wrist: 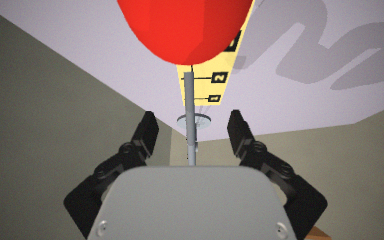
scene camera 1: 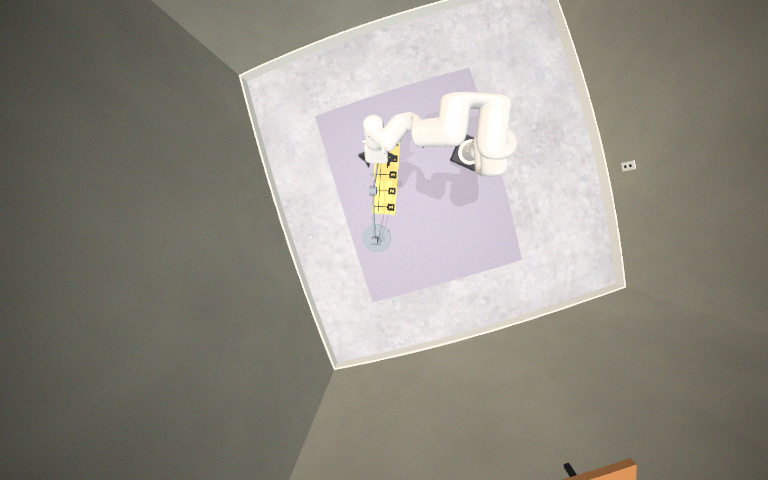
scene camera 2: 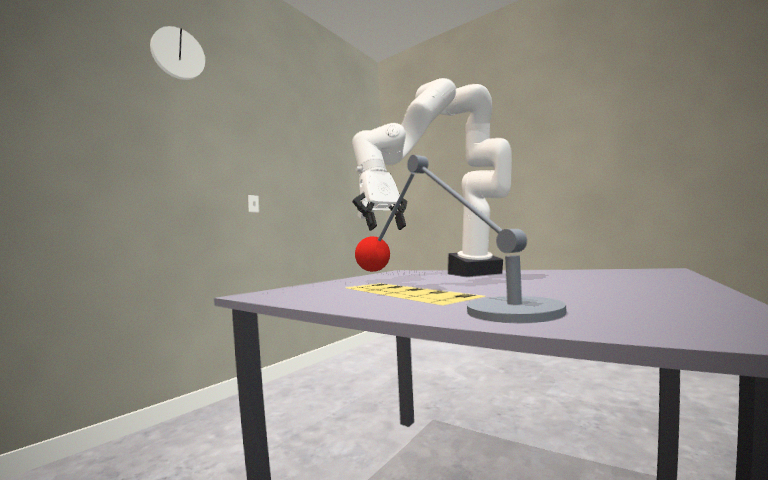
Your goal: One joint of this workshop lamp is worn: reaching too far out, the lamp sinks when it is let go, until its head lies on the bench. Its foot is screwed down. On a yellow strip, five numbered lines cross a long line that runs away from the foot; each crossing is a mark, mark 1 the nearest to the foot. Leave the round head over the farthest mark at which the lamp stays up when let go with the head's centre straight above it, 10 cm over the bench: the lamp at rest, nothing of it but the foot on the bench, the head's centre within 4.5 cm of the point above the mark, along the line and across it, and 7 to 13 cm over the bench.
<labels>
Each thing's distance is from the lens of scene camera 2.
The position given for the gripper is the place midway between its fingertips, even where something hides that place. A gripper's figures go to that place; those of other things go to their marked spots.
gripper (scene camera 2: 388,228): 0.85 m
yellow strip (scene camera 2: 418,294): 0.80 m
round foot (scene camera 2: 514,308): 0.55 m
The marked spots on the yellow strip and the round foot are 0.31 m apart.
</labels>
